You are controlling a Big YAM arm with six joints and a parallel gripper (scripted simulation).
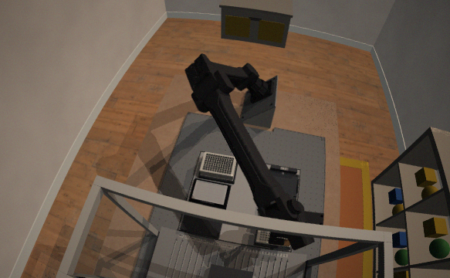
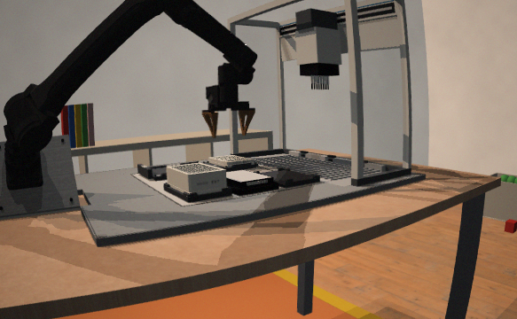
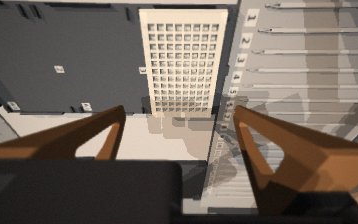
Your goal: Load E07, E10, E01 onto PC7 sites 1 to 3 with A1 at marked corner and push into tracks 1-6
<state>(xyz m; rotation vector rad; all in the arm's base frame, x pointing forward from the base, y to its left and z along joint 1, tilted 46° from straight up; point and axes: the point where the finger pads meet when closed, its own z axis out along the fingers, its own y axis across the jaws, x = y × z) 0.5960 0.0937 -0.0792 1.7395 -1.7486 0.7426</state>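
Right now my hand is 26 cm to the left of the nest S2, 11 cm past it and 9 cm above it. Also, from my hand: nest S3: 26 cm to the right, 9 cm below; then 96-well plate E01: 8 cm below, 1 cm to the left; then dark carrier PC7: 10 cm behind, 8 cm below, 1 cm to the left.
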